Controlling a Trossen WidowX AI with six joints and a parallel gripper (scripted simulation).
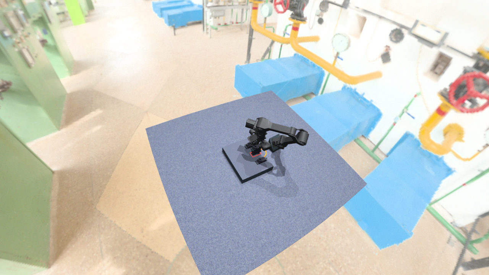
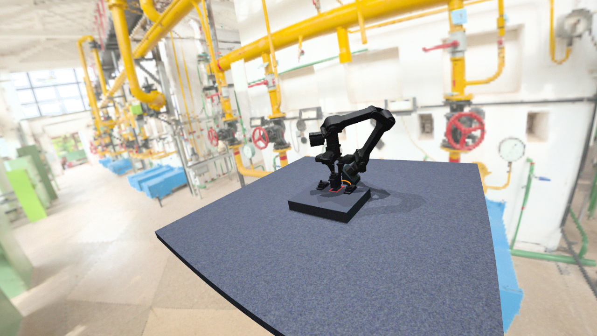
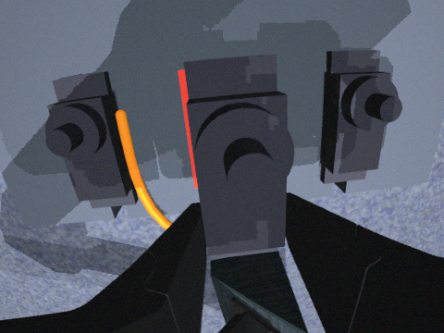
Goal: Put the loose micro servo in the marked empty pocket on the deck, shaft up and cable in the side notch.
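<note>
Right now my gripper tip is 120 mm short of the deck, 10 mm to the right of it and 80 mm above it.
</note>
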